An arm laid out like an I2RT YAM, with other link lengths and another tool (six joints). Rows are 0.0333 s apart.
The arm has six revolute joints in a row. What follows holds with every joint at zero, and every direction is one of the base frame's. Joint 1 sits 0.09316 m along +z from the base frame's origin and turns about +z. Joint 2 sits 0.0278 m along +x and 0.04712 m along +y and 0.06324 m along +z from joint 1 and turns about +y. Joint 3 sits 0.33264 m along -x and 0.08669 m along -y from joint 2 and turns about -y. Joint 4 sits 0.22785 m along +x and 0.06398 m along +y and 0.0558 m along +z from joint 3 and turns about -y. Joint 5 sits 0.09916 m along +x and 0.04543 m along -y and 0.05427 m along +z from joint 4 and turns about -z. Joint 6 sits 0.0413 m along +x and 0.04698 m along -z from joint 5 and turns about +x. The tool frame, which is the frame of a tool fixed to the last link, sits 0.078 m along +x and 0.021 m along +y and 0.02 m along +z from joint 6; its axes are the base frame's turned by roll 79.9, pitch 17.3 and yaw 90 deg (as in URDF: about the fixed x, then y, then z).
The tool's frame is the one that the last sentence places.
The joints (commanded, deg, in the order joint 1, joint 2, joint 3, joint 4, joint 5, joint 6), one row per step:
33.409, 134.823, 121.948, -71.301, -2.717, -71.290
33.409, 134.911, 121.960, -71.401, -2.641, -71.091
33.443, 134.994, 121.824, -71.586, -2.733, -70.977
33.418, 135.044, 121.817, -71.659, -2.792, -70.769
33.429, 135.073, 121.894, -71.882, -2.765, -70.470
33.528, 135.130, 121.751, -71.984, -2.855, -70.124
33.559, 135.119, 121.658, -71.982, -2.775, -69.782
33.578, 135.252, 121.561, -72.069, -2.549, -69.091
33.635, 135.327, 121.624, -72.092, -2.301, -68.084
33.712, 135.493, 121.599, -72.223, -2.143, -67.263
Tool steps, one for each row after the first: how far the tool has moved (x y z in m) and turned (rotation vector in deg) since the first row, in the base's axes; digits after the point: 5 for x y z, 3 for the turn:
-0.00011, -0.00021, -0.00075, -0.149, 0.124, -0.205
-0.00135, -0.00040, -0.00203, -0.289, 0.522, -0.276
-0.00147, -0.00055, -0.00246, -0.301, 0.682, -0.502
-0.00188, -0.00068, -0.00242, -0.405, 0.840, -0.791
-0.00315, -0.00015, -0.00347, -0.483, 1.172, -1.028
-0.00342, -0.00010, -0.00381, -0.577, 1.224, -1.345
-0.00362, -0.00040, -0.00545, -0.909, 1.419, -2.034
-0.00321, 0.00012, -0.00591, -1.083, 1.392, -3.001
-0.00364, 0.00047, -0.00749, -1.360, 1.631, -3.755

